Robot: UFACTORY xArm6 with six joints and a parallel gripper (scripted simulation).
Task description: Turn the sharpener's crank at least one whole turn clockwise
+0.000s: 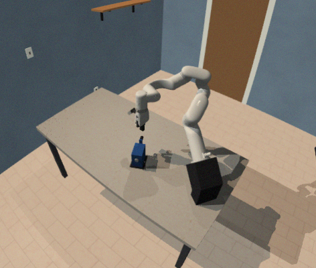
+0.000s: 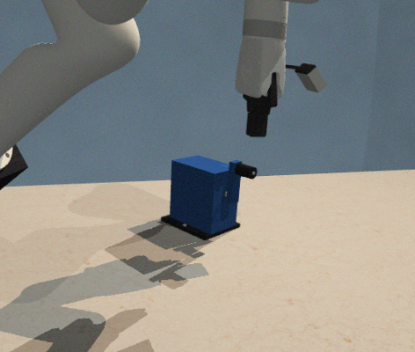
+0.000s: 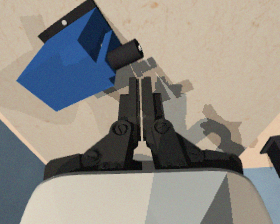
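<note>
Right now the crank is 2 cm to the left of my hand and 9 cm below it.
</note>
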